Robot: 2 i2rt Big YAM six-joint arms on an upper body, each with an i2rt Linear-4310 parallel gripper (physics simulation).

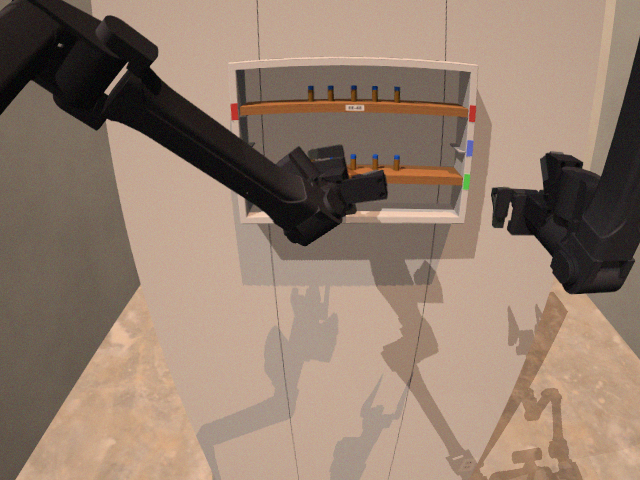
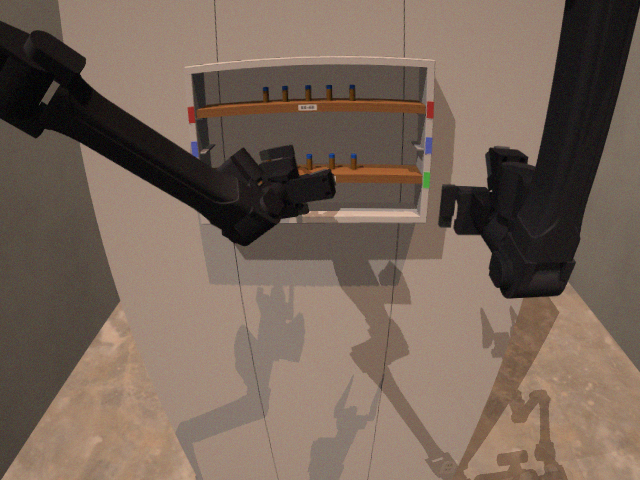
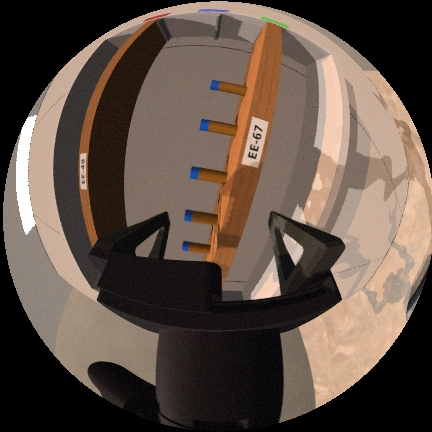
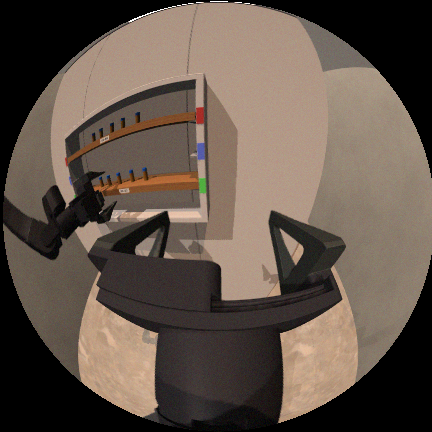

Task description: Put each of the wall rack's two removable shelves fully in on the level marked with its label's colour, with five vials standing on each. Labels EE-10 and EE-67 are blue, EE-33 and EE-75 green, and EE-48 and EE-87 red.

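Frame: origin at the left arm's base, x right, y ahead, z up, level; millimetres.
Where they show: left gripper, between the fingertips: (image 3: 218, 216) (image 4: 109, 186); right gripper, between the fingertips: (image 1: 516, 192) (image 2: 469, 190) (image 4: 218, 215).
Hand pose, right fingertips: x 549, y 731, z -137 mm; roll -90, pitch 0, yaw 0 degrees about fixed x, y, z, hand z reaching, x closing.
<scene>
After its pixels a point has its place.
The white wall rack (image 1: 353, 62) @(x 270, y 909, z 60 mm) (image 2: 310, 60) @(x 280, y 910, z 63 mm) holds two wooden shelves. The upper shelf (image 1: 413, 108) @(x 389, y 911, z -30 mm) (image 2: 258, 109) @(x 175, y 911, z -32 mm) (image 3: 86, 130) @(x 312, y 911, z -34 mm) (image 4: 165, 121) @(x 447, y 911, z -37 mm), labelled EE-48, is level with the red marks (image 1: 472, 113) @(x 515, y 909, z -32 mm) (image 2: 430, 109) @(x 515, y 909, z -31 mm), several blue-capped vials upright on it. The lower shelf (image 1: 423, 176) @(x 416, y 912, z -174 mm) (image 2: 382, 177) @(x 421, y 911, z -179 mm) (image 3: 266, 85) @(x 358, y 911, z -182 mm), labelled EE-67, is level with the green mark (image 1: 466, 181) @(x 514, y 908, z -181 mm) (image 2: 425, 179) @(x 512, y 908, z -181 mm) and bears several upright vials (image 3: 212, 175) @(x 271, y 941, z -161 mm). My left gripper (image 1: 355, 170) (image 2: 305, 170) @(x 238, y 929, z -172 mm) (image 3: 218, 216) @(x 238, y 929, z -172 mm) is open and empty before the lower shelf, hiding part of it. My right gripper (image 1: 506, 206) (image 2: 456, 206) (image 4: 218, 215) @(x 549, y 731, z -137 mm) is open, right of the rack.
Thin brackets (image 1: 458, 148) @(x 499, y 938, z -116 mm) stand out from the rack's inner sides at the blue mark (image 1: 469, 148) @(x 514, y 908, z -107 mm) (image 2: 428, 145) @(x 514, y 908, z -107 mm), between the shelves. The rack's bottom board (image 1: 418, 214) @(x 414, y 923, z -266 mm) lies below the lower shelf. Arm shadows fall on the wall beneath the rack.
</scene>
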